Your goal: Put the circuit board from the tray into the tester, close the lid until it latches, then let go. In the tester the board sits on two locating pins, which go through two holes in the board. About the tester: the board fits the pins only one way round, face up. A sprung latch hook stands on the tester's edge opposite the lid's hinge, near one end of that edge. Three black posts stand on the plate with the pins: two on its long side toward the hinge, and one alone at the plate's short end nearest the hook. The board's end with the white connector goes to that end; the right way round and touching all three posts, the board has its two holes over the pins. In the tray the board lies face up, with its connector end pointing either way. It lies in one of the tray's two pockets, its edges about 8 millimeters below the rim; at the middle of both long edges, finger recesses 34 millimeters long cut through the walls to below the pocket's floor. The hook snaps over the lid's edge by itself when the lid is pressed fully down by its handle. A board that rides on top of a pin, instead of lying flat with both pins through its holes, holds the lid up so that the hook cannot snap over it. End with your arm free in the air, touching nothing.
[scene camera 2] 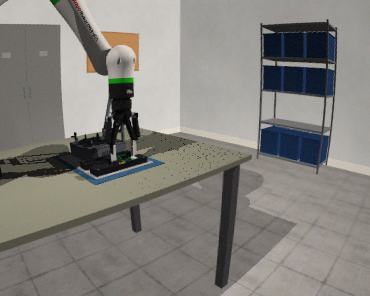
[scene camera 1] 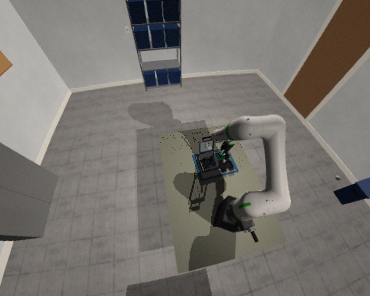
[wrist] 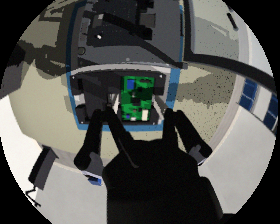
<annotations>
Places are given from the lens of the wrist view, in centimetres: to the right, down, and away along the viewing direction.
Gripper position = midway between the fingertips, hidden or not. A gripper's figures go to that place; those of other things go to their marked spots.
gripper (wrist: 136,99): 0, -3, 21
green circuit board (wrist: 136,92): 0, -5, 20
</annotations>
